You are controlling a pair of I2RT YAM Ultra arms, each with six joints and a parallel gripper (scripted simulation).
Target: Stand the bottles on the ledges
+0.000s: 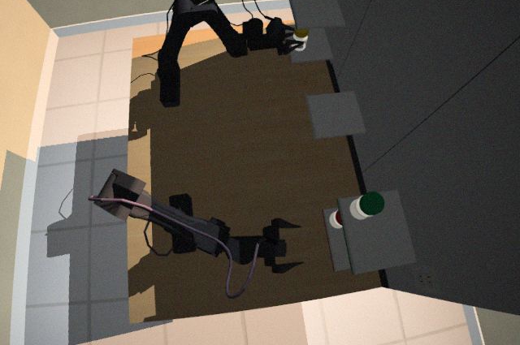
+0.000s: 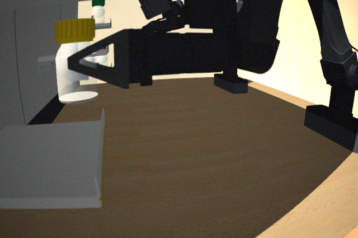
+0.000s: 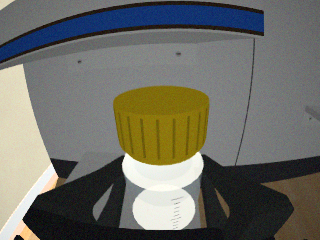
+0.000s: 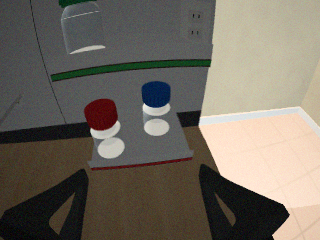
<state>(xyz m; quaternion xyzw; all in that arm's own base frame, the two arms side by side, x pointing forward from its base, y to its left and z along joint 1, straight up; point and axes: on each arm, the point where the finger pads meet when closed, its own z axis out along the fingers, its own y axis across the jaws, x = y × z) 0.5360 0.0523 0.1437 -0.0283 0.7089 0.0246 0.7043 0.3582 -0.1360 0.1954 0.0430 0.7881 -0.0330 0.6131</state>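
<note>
The blue-capped bottle lies 21 cm ahead of my right hand, 5 cm to the right of it and 10 cm below it. Also, from my right hand: red-capped bottle 16 cm ahead, 5 cm to the left, 10 cm below; then green strip 12 cm ahead, 4 cm above; then green-capped bottle 18 cm ahead, 6 cm to the left, 9 cm above.
Right now the yellow strip is 3 cm behind my left hand, 6 cm to the left of it and 10 cm below it. Round my left hand: red-capped bottle 2 cm behind, 68 cm to the right, 5 cm below; blue strip 3 cm behind, 6 cm to the left, 9 cm above; yellow-capped bottle right at my left hand.
</note>
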